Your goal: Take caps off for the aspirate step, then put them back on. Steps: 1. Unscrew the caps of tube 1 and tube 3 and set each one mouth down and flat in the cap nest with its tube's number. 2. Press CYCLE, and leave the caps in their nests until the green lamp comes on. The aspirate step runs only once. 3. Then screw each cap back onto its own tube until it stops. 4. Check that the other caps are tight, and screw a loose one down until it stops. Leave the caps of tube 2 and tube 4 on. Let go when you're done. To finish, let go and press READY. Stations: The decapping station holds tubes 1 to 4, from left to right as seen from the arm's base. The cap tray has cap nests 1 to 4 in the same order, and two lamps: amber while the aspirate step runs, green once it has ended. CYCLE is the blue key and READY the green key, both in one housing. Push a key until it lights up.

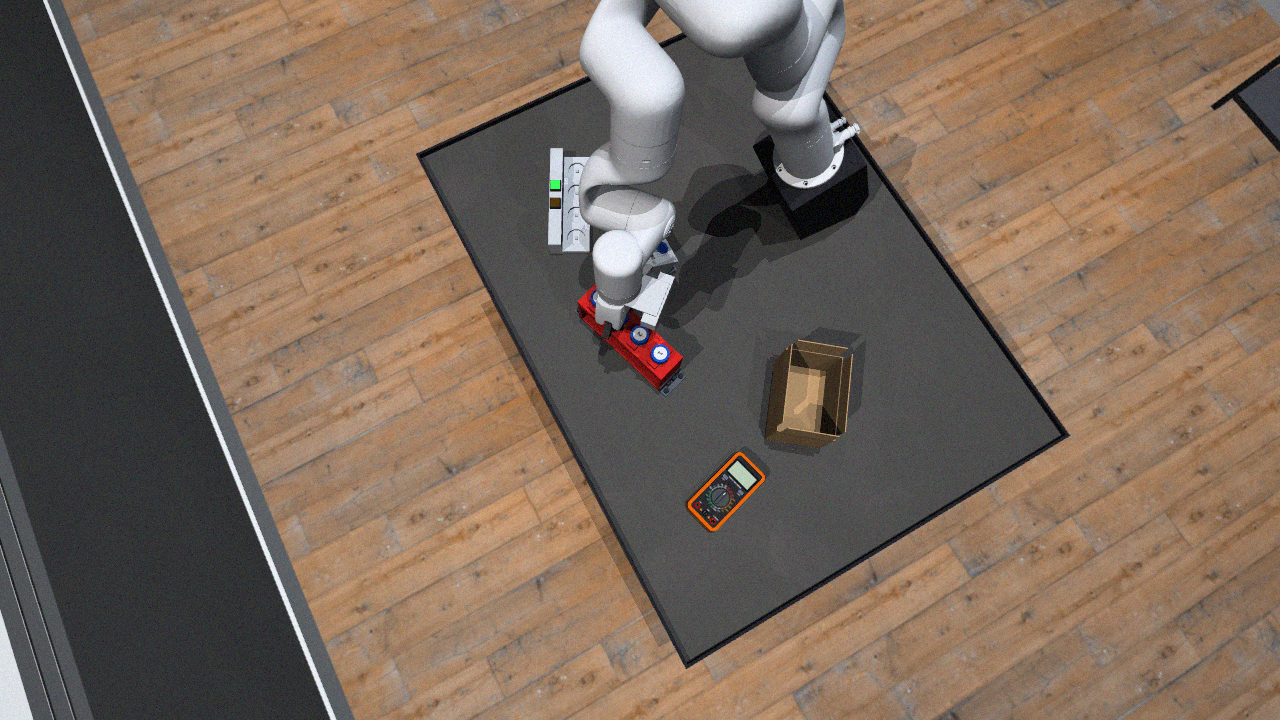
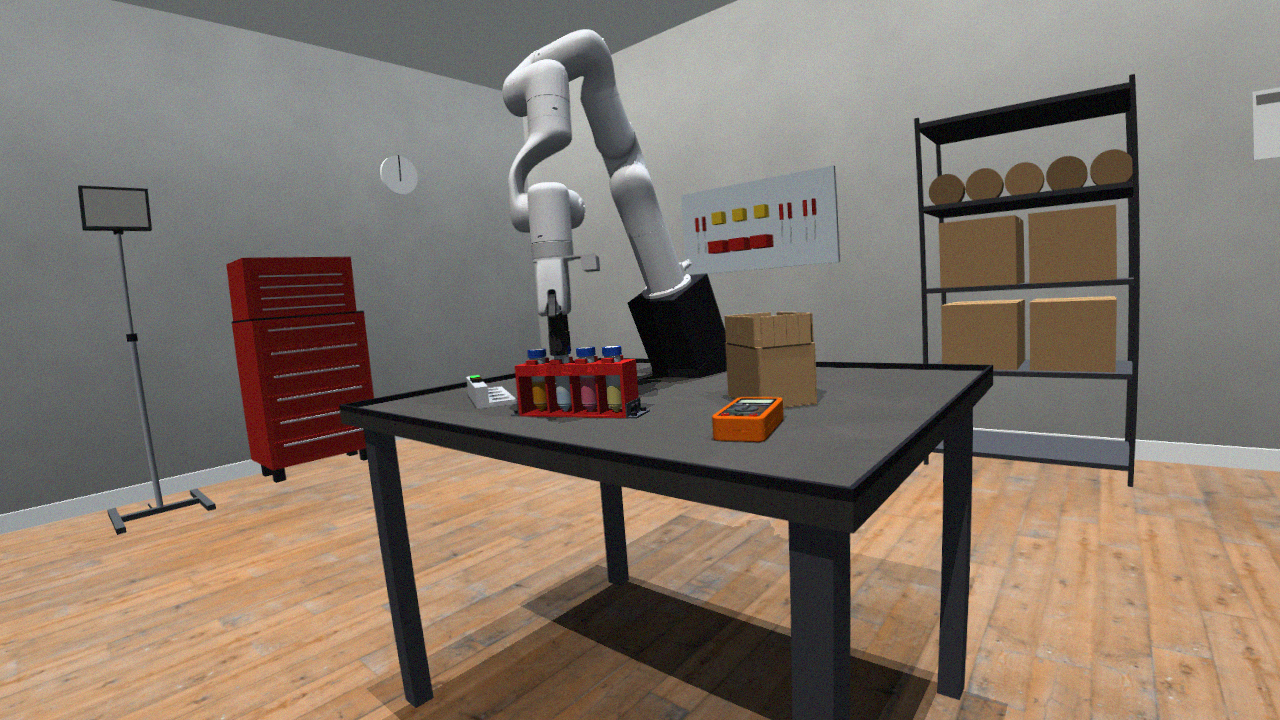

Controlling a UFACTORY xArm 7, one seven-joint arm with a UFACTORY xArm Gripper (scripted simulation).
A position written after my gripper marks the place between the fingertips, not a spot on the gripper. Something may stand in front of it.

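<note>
A cardboard box [image 2: 785,366] is visible, and image 1 shows the box [image 1: 803,410] too. A key housing [image 1: 665,263] is visible as well. My gripper [image 2: 560,354] can be seen, and so can the same gripper [image 1: 619,317] in image 1.
</note>
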